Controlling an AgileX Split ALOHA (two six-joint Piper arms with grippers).
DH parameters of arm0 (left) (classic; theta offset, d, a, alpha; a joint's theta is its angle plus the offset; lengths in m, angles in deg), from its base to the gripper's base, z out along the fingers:
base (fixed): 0 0 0 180
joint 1: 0 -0.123 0 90
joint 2: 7.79 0 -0.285 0
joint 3: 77.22 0 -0.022 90
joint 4: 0 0.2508 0 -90
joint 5: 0 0 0.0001 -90
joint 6: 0 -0.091 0 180
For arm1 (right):
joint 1: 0 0.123 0 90
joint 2: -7.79 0 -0.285 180
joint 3: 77.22 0 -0.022 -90
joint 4: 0 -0.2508 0 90
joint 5: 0 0 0.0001 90
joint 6: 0 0.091 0 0
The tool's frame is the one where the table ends.
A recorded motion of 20 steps. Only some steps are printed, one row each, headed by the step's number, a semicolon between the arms.
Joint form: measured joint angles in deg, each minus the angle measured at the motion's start. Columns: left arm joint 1, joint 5, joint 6, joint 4, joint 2, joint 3; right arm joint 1, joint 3, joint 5, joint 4, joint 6, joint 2.
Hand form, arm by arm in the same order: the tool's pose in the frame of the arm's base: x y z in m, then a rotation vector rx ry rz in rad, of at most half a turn. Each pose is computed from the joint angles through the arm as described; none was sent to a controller.
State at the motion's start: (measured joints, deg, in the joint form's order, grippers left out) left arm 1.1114 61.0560 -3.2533 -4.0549 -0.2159 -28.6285; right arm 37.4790 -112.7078 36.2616 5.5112 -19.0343 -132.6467
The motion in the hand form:
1: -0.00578 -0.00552 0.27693 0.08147 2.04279 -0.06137; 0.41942 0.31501 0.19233 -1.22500 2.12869 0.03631
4: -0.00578 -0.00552 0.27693 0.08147 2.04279 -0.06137; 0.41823 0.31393 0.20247 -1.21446 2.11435 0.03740
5: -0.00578 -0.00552 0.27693 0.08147 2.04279 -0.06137; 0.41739 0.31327 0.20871 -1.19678 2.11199 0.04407
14: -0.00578 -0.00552 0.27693 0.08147 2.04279 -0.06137; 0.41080 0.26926 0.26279 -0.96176 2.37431 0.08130
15: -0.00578 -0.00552 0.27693 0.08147 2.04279 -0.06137; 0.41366 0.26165 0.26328 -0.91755 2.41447 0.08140
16: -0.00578 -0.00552 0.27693 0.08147 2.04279 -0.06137; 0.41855 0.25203 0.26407 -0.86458 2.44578 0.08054
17: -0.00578 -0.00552 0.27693 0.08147 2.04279 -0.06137; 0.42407 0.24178 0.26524 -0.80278 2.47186 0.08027
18: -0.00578 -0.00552 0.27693 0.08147 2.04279 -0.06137; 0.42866 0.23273 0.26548 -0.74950 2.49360 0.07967
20: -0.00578 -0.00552 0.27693 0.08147 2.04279 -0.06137; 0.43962 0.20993 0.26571 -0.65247 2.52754 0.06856
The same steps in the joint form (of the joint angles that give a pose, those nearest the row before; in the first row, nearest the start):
1: 0.00 0.00 0.00 0.00 0.00 0.00; 0.00 0.00 -0.06 0.05 0.00 0.21
4: 0.00 0.00 0.00 0.00 0.00 0.00; 0.00 0.00 0.06 0.18 0.13 1.33
5: 0.00 0.00 0.00 0.00 0.00 0.00; 0.00 0.00 0.12 0.18 0.77 2.02
14: 0.00 0.00 0.00 0.00 0.00 0.00; -3.66 -1.96 16.30 -1.58 10.22 8.70
15: 0.00 0.00 0.00 0.00 0.00 0.00; -4.59 -2.27 17.84 -1.71 11.65 8.72
16: 0.00 0.00 0.00 0.00 0.00 0.00; -5.86 -2.58 18.78 -1.80 12.99 8.72
17: 0.00 0.00 0.00 0.00 0.00 0.00; -7.22 -2.89 19.38 -1.80 14.56 8.72
18: 0.00 0.00 0.00 0.00 0.00 0.00; -8.41 -3.00 19.77 -1.80 15.88 8.72
20: 0.00 0.00 0.00 0.00 0.00 0.00; -11.37 -3.13 20.31 -1.80 17.40 8.72

